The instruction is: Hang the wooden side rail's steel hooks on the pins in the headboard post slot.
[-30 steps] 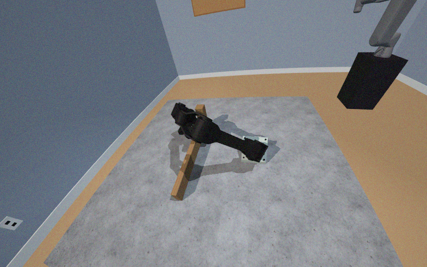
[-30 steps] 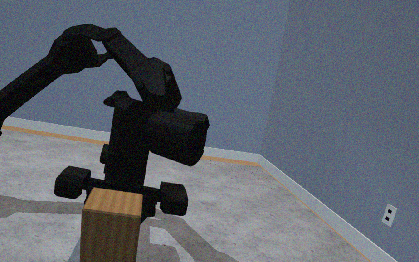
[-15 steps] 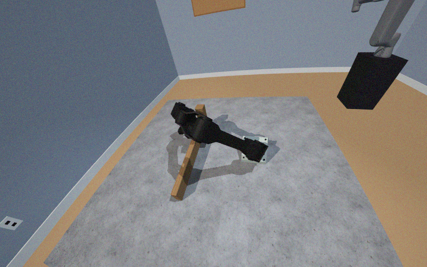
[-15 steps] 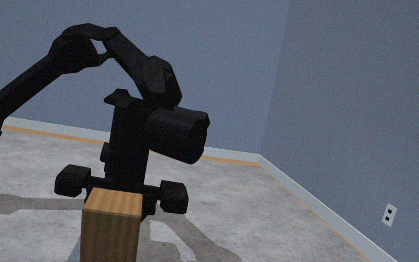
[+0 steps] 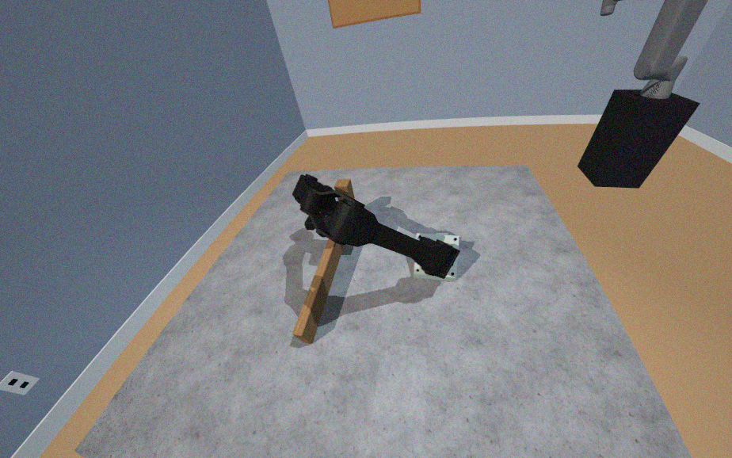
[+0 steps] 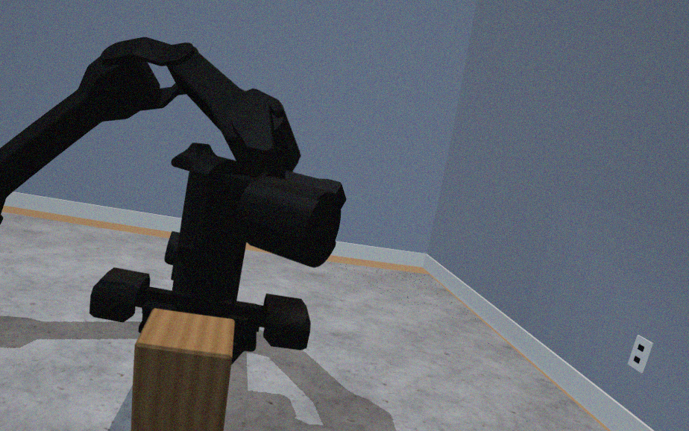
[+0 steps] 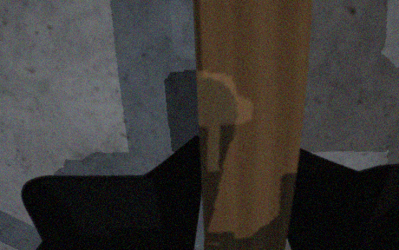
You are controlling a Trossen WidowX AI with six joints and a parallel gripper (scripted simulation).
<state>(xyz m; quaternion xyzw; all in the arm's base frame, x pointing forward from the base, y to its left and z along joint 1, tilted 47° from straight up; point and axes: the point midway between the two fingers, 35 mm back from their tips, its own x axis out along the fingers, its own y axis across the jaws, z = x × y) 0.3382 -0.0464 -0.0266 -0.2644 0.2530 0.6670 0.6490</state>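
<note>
Now: the wooden headboard post 10 mm ahead of my gripper tip, 150 mm to the right of it and 40 mm above it.
</note>
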